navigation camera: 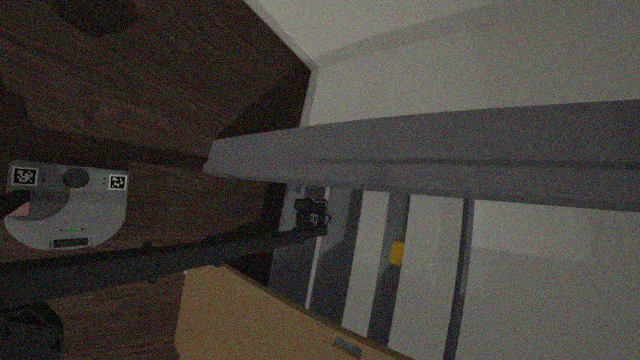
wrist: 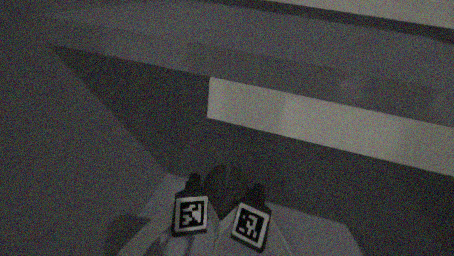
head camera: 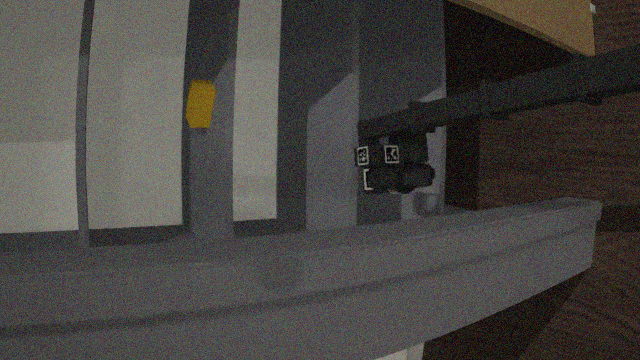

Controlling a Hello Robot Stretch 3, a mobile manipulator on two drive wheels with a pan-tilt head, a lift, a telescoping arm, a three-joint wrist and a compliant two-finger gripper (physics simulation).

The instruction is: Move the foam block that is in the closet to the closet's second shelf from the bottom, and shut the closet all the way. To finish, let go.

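Where they show: gripper, fingertip midpoint: (navigation camera: pixel 313 201) (wrist: pixel 226 184); robot's base, link origin: (navigation camera: pixel 76 177).
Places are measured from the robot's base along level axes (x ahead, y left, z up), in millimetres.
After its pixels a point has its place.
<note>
The yellow foam block (head camera: pixel 201 104) @(x -203, y -941, z 1044 mm) (navigation camera: pixel 397 253) @(x -203, y -940, z 1048 mm) rests on a grey closet shelf, the third board up counting the bottom board. It does not show in the wrist view. The closet's grey side panel (head camera: pixel 280 280) @(x 112, y -556, z 1058 mm) (navigation camera: pixel 425 162) @(x 146, y -575, z 1176 mm) runs beside the shelves. Its tan door (head camera: pixel 540 22) @(x -377, y -515, z 364 mm) (navigation camera: pixel 260 317) @(x -451, y -504, z 686 mm) stands open. My gripper (wrist: pixel 226 184) @(x -20, y -877, z 611 mm) is shut and empty, its fingertips together. My dark wrist (head camera: pixel 392 167) @(x -35, y -627, z 801 mm) (navigation camera: pixel 311 215) @(x -48, y -615, z 798 mm) is at the low shelves, below and apart from the block. The fingers are hard to make out in the head view.
My arm (head camera: pixel 530 92) @(x -100, y -307, z 841 mm) (navigation camera: pixel 175 257) @(x -95, y -150, z 843 mm) reaches in past the open door. A shelf board (wrist: pixel 240 55) @(x -17, y -885, z 709 mm) crosses the upper wrist view, with the pale back wall (wrist: pixel 325 122) @(x -237, y -1264, z 466 mm) beneath it. My grey base (navigation camera: pixel 95 215) @(x -136, y -67, z 160 mm) stands on the dark wooden floor (navigation camera: pixel 185 205) @(x -118, y -475, z 0 mm) outside the closet.
</note>
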